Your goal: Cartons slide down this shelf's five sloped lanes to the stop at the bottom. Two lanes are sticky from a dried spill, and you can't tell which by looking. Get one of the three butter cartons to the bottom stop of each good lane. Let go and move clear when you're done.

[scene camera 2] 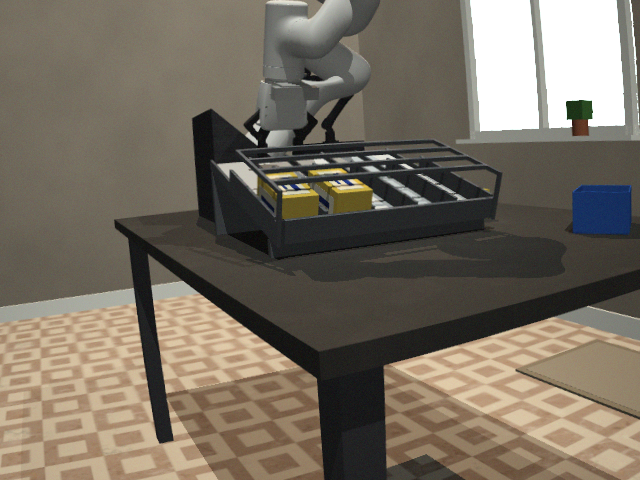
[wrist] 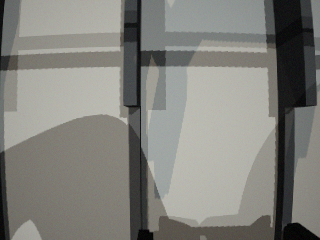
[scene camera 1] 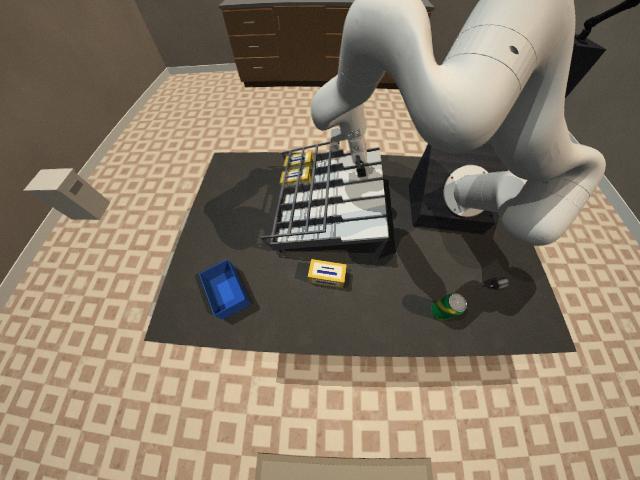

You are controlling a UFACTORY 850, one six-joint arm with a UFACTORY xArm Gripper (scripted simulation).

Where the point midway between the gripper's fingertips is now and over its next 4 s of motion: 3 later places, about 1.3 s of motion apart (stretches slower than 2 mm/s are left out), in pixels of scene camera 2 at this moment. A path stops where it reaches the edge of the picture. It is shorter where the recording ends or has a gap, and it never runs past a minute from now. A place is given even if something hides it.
The gripper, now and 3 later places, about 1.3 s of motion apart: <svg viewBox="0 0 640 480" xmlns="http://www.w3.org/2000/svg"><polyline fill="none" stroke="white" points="279,158 280,155 280,155 278,98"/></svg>
